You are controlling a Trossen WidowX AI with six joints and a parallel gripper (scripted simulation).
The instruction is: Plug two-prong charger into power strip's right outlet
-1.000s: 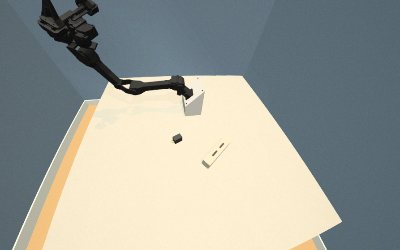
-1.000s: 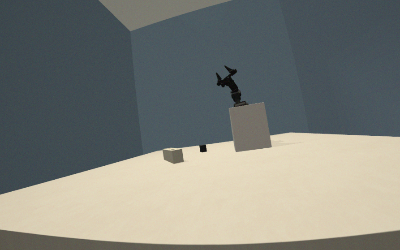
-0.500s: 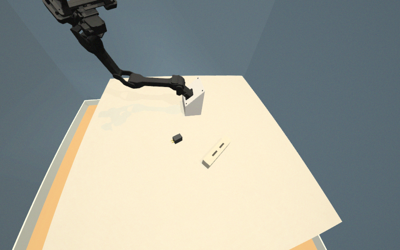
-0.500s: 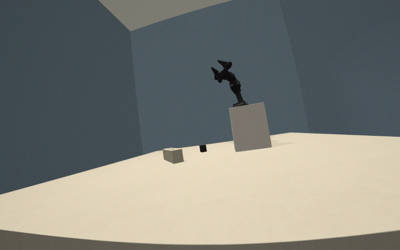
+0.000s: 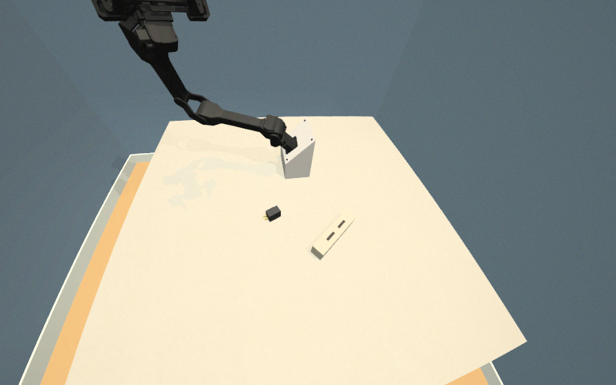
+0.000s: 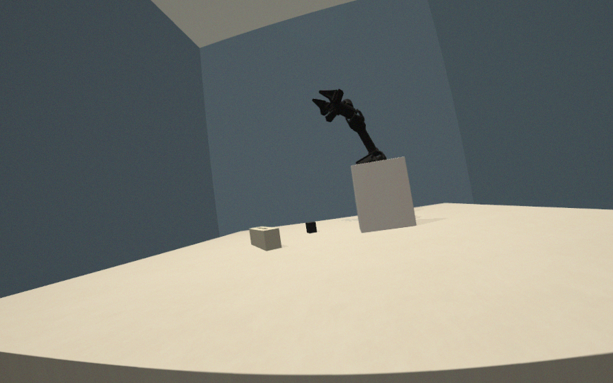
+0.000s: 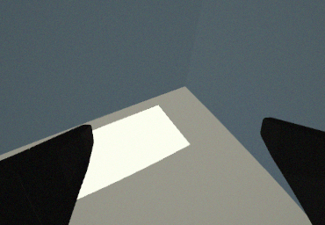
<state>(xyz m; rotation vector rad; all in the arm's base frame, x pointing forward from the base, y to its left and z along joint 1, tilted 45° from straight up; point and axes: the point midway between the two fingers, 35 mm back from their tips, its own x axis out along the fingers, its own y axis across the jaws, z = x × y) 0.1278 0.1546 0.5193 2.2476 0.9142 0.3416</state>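
My gripper tip is now 59 cm above the black charger, 14 cm to the right of it and 9 cm short of it.
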